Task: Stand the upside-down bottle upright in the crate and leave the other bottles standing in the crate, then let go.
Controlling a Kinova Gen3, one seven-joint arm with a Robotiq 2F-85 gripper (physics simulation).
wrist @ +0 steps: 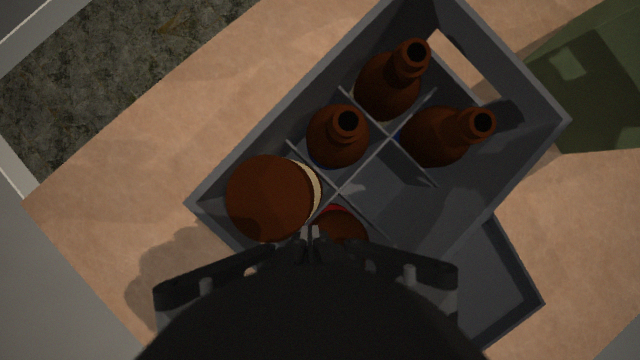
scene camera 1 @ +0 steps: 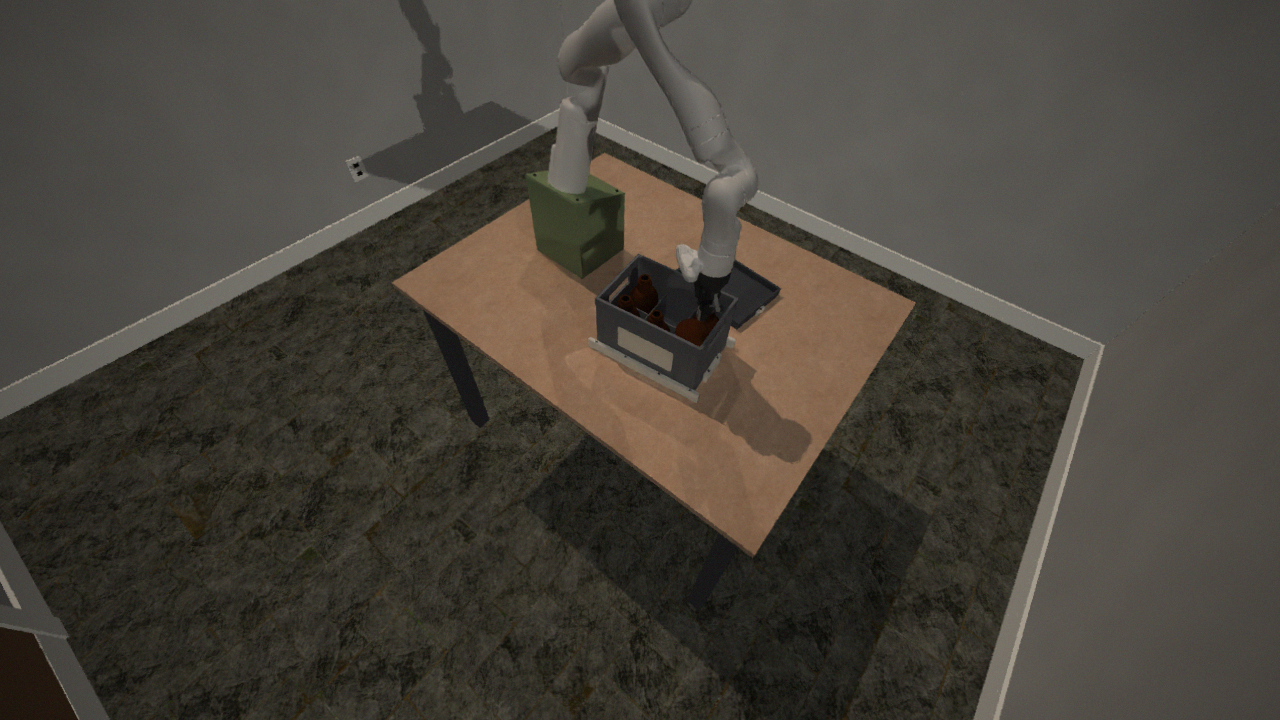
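The grey crate (scene camera 1: 663, 356) (wrist: 252, 137) has thin dividers and holds several brown bottles. The upside-down bottle (scene camera 1: 691, 330) (wrist: 268, 198) shows its flat round base and a cream label, in the corner compartment at the left in the wrist view. Upright bottles with open mouths are one (wrist: 390, 85) beside the handle slot, one (wrist: 440, 135) in the compartment next to it, and one (wrist: 338, 137) next to the upside-down bottle. Another bottle (wrist: 342, 225) with a red band is partly hidden by the fingers. My gripper (scene camera 1: 708, 308) (wrist: 310, 236) is shut and empty, over this bottle, beside the upside-down one.
One compartment (wrist: 395, 175) in the middle of the crate's row is empty. A shallow dark tray (scene camera 1: 759, 288) (wrist: 535, 300) lies against the crate's rear side. The green block (scene camera 1: 577, 234) (wrist: 590, 95) under the arm stands near the handle end. The wooden table (scene camera 1: 805, 376) (wrist: 215, 95) bears them all.
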